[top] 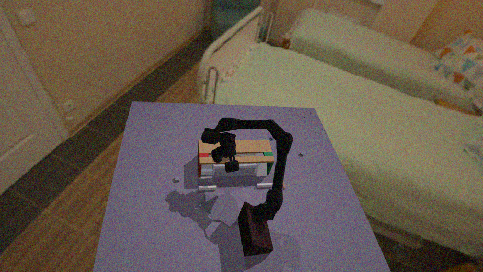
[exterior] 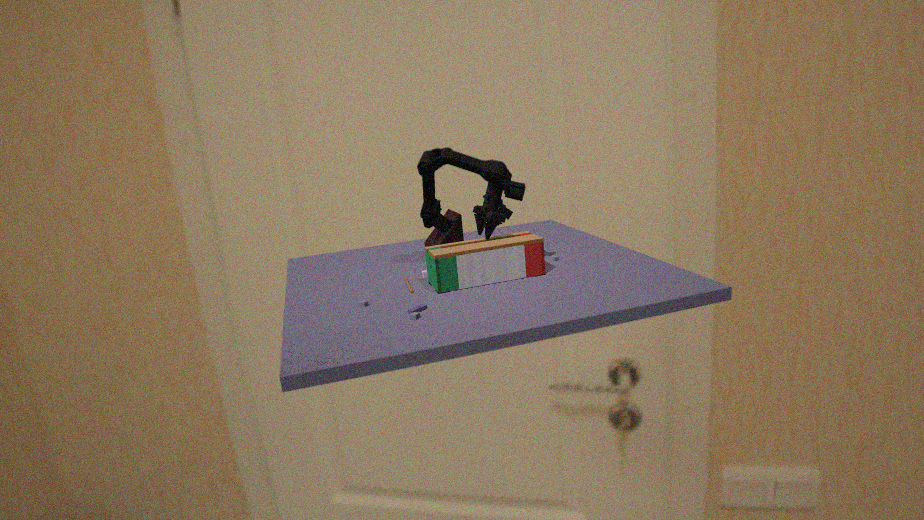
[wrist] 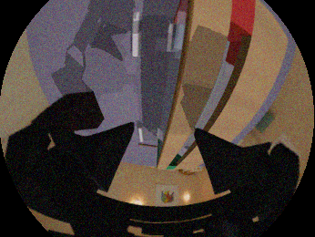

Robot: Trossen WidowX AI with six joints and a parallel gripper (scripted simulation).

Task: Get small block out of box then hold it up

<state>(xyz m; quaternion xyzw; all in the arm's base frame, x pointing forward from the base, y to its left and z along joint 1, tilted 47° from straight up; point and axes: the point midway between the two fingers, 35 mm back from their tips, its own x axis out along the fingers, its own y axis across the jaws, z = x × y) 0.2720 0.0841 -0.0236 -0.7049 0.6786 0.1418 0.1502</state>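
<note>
Now: gripper tip 40 mm short of the box, 20 mm to the left of it and 70 mm above it. Also, from my gripper tip: thin tan stick: 290 mm to the right, 130 mm below; then tan block: 50 mm ahead, 30 mm to the right, 40 mm below.
</note>
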